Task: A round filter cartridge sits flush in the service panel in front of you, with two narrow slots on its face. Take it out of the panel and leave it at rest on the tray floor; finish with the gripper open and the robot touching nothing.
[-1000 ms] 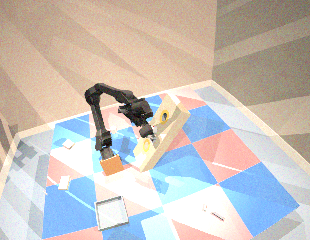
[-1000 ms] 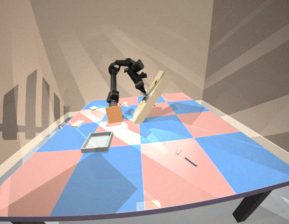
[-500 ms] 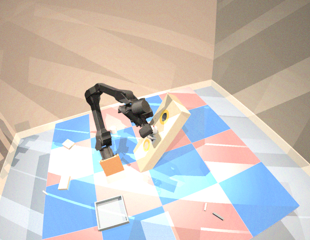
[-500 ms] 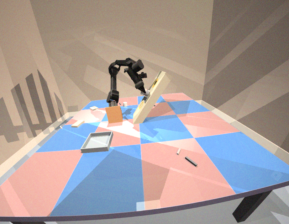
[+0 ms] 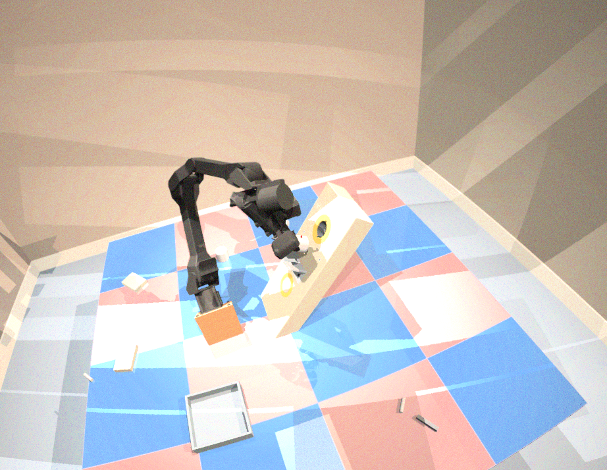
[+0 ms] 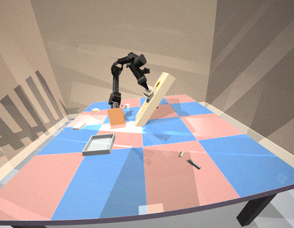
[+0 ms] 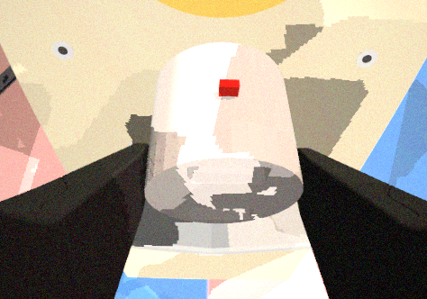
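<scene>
Right now the grey tray is 350 mm behind my gripper tip, 260 mm to the right of it and 250 mm below it. From my gripper tip the other things lie so: white round filter cartridge right at my gripper tip.
</scene>
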